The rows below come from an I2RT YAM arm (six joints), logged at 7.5 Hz.
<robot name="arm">
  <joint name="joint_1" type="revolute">
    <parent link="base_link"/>
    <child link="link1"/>
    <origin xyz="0 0 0.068" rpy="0 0 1.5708"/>
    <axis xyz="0 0 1"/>
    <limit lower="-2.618" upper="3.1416"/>
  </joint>
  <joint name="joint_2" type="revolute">
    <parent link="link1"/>
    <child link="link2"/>
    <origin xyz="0.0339 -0.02 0.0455" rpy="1.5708 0 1.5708"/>
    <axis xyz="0 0 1"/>
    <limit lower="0" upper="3.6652"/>
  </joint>
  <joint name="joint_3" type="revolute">
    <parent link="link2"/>
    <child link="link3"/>
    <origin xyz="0.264 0 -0.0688" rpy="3.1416 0 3.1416"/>
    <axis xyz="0 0 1"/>
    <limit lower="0" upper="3.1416"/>
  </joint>
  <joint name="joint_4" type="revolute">
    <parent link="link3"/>
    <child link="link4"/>
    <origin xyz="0.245 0.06 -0.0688" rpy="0 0 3.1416"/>
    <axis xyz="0 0 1"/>
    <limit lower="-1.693" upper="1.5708"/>
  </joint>
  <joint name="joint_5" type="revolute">
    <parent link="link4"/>
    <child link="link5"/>
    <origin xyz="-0.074 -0.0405 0.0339" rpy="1.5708 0 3.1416"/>
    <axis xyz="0 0 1"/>
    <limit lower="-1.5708" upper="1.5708"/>
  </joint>
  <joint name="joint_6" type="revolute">
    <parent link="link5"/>
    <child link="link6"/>
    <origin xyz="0.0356 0 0.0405" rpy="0 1.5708 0"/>
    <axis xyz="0 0 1"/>
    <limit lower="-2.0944" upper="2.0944"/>
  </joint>
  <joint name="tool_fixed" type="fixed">
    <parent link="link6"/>
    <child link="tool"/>
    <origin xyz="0 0 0" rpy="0 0 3.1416"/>
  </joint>
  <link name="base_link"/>
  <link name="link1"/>
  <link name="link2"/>
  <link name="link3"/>
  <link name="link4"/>
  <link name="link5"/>
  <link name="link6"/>
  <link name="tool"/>
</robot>
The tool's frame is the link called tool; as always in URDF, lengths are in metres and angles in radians.
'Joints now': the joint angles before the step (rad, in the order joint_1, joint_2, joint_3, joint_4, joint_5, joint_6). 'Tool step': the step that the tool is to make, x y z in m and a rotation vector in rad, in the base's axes. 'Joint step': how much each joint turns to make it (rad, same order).
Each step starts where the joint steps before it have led.
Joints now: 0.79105 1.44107 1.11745 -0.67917 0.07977 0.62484
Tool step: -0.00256 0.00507 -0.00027 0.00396 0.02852 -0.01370
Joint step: 0.01771 0.01384 0.01565 -0.02189 -0.00307 0.03906
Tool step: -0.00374 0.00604 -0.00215 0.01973 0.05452 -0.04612
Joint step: 0.02158 0.01753 0.01350 -0.02486 -0.01149 0.08561
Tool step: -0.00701 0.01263 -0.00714 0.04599 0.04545 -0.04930
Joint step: 0.04382 0.02186 -0.00807 0.02782 -0.00995 0.11303
